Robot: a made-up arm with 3 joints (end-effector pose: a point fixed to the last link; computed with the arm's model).
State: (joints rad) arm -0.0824 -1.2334 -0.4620
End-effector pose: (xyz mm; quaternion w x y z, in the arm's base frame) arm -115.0 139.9 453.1 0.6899 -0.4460 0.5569 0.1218
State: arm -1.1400 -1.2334 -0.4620
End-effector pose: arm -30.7 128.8 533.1 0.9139 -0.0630 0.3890 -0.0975
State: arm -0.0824 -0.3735 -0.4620
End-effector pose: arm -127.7 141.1 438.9 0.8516 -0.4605 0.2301 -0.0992
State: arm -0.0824 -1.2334 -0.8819
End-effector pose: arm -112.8 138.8 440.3 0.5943 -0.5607 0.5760 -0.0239
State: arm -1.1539 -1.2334 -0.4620
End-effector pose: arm -30.1 128.0 534.3 0.9152 -0.0576 0.3859 -0.1003
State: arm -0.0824 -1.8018 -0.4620
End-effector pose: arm -102.2 139.2 454.7 0.5113 -0.3911 0.7204 0.2582
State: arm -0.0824 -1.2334 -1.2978
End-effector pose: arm -110.6 132.6 429.3 0.4738 -0.6501 0.5700 -0.1673
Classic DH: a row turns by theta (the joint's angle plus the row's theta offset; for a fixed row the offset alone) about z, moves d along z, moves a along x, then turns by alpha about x. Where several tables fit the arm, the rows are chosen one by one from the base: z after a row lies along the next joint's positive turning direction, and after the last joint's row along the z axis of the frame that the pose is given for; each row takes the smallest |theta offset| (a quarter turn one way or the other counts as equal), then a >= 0, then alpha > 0; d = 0 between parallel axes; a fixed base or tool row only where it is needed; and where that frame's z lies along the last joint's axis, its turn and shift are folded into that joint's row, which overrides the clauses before.
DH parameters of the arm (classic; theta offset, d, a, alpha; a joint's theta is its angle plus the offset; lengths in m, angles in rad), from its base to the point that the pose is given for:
base (fixed): 0.7325 0.4338 -0.0523 -0.8913
joint 1: -0.9609 0.054 -0.0623 2.1875
joint 2: -0.9176 -0.1097 -0.0195 -1.6882
joint 3: 0.2531 -0.0306 -0.0091 -0.8061
tool (fixed): -0.2573 0.0412 0 0

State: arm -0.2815 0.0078 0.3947
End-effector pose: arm -130.2 142.2 441.0 0.9267 -0.3377 -0.1188 0.1146
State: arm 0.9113 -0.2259 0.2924
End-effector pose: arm -218.4 45.3 464.9 0.6427 -0.4966 0.2298 0.5362
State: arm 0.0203 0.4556 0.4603
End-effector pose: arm -160.9 120.4 413.5 0.8471 -0.4230 -0.2662 0.1806
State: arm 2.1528 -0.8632 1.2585
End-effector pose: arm -158.9 -7.4 552.5 0.0409 0.0926 -0.7669 -0.6338
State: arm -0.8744 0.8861 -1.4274
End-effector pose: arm -26.8 130.2 490.8 0.4452 0.1438 -0.0444 -0.8827
